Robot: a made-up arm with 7 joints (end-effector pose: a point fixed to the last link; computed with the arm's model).
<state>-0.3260 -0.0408 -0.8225 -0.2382 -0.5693 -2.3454 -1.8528</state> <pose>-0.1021 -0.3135 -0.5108 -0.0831 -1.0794 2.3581</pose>
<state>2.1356 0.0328 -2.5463 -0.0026 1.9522 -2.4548 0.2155</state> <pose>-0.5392 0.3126 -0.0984 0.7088 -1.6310 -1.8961</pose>
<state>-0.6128 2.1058 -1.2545 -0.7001 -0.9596 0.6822 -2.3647</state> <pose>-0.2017 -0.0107 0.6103 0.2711 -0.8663 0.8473</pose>
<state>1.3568 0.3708 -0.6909 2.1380 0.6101 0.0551 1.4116</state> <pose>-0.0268 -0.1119 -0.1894 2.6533 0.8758 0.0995</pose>
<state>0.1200 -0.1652 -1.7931 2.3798 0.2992 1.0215 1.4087</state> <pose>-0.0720 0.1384 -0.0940 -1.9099 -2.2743 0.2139</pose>
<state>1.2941 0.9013 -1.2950 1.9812 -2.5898 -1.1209 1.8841</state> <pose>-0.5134 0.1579 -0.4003 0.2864 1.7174 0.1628</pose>
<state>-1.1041 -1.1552 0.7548 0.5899 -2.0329 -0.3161 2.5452</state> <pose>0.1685 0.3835 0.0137 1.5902 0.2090 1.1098</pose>
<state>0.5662 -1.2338 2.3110 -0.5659 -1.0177 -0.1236 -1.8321</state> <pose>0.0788 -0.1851 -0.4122 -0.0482 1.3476 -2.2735</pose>
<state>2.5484 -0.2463 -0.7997 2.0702 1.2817 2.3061 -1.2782</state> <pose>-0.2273 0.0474 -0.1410 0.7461 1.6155 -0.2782</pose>
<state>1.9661 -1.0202 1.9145 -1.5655 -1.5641 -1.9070 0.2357</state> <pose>-0.0402 -0.6157 -0.2010 0.2830 -1.3822 -1.4914</pose>
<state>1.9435 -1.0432 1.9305 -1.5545 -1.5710 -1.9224 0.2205</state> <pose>-0.0258 -0.6217 -0.1937 0.2783 -1.3760 -1.4735</pose>
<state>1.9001 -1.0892 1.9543 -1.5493 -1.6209 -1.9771 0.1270</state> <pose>0.0226 -0.6440 -0.1862 0.2608 -1.3108 -1.4328</pose>
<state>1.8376 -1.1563 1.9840 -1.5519 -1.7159 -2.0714 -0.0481</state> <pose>0.1075 -0.6755 -0.1764 0.2132 -1.2015 -1.3598</pose>
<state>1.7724 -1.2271 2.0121 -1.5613 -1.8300 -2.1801 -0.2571</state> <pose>0.2075 -0.7009 -0.1615 0.1315 -1.1027 -1.2659</pose>
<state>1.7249 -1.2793 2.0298 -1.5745 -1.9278 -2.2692 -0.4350</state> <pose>0.2900 -0.7139 -0.1449 0.0445 -1.0456 -1.1855</pose>
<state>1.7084 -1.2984 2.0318 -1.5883 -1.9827 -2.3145 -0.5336</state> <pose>0.3318 -0.7190 -0.1364 -0.0091 -1.0210 -1.1445</pose>
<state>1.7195 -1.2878 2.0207 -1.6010 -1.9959 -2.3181 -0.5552</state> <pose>0.3352 -0.7213 -0.1399 -0.0207 -1.0089 -1.1408</pose>
